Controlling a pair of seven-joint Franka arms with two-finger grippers.
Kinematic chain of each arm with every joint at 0, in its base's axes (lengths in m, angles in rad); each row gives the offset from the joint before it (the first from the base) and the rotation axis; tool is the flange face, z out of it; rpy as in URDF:
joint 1: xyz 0 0 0.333 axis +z
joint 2: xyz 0 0 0 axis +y
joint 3: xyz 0 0 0.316 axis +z
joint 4: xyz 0.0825 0 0 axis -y
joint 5: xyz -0.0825 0 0.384 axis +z
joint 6: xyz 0 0 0 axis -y
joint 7: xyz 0.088 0 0 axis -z
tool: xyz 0 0 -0.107 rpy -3.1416 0 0
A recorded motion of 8 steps. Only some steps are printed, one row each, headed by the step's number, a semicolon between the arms.
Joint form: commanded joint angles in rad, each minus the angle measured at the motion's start. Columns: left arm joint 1, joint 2, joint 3, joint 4, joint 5, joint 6, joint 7; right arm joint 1, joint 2, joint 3, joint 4, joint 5, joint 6, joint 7.
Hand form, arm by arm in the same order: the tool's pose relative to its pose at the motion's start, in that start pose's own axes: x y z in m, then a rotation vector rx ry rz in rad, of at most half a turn. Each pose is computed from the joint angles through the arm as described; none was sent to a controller.
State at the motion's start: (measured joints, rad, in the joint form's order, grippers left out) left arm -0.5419 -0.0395 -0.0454 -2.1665 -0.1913 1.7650 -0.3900; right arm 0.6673 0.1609 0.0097 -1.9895 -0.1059 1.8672 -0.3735
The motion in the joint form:
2: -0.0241 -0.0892 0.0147 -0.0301 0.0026 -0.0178 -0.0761; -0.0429 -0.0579 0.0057 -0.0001 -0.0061 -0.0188 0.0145
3: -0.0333 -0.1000 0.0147 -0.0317 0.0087 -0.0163 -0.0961; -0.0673 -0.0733 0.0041 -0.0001 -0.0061 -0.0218 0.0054
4: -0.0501 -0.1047 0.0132 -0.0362 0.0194 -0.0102 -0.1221; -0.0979 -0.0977 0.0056 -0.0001 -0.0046 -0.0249 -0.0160
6: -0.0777 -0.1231 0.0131 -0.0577 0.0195 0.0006 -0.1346; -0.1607 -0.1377 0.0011 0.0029 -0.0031 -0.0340 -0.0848
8: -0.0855 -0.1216 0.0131 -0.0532 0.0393 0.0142 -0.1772; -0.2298 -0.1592 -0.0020 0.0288 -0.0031 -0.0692 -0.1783
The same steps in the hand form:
2: -0.0268 -0.0028 -0.0201 -0.0111 0.0378 -0.0568; -0.0223 0.0163 -0.0258 -0.0106 0.0337 0.0545
3: -0.0311 0.0000 -0.0230 -0.0072 0.0498 -0.0657; -0.0323 0.0282 -0.0316 -0.0091 0.0449 0.0722
4: -0.0354 0.0061 -0.0215 0.0057 0.0603 -0.0731; -0.0455 0.0406 -0.0416 -0.0100 0.0645 0.0820
6: -0.0456 0.0143 -0.0169 0.0124 0.0678 -0.0604; -0.0742 0.0688 -0.0569 -0.0108 0.0943 0.0838
8: -0.0450 0.0171 -0.0190 0.0224 0.0920 -0.0913; -0.1038 0.0993 -0.0704 -0.0049 0.1038 0.0657

